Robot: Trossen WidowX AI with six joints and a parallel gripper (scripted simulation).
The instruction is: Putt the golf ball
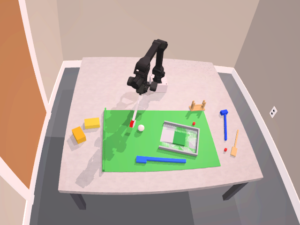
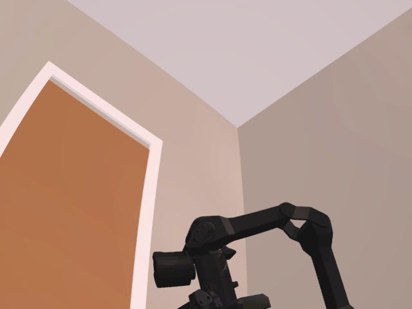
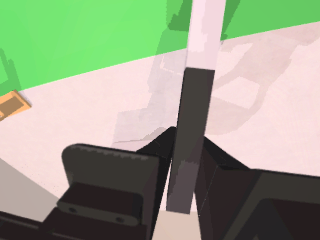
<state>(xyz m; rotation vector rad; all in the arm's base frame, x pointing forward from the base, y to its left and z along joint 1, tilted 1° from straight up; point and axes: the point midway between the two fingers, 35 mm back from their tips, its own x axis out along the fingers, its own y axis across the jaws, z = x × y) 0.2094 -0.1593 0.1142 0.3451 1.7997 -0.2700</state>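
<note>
Now: the red putter 110 mm ahead of my gripper tip, 40 mm to the right of it and 30 mm below it. Round my gripper tip: white golf ball (200 mm ahead, 130 mm below, 20 mm to the right); green mat (270 mm ahead, 160 mm below, 100 mm to the left); wooden stand (430 mm to the left, 120 mm below, 30 mm ahead).
</note>
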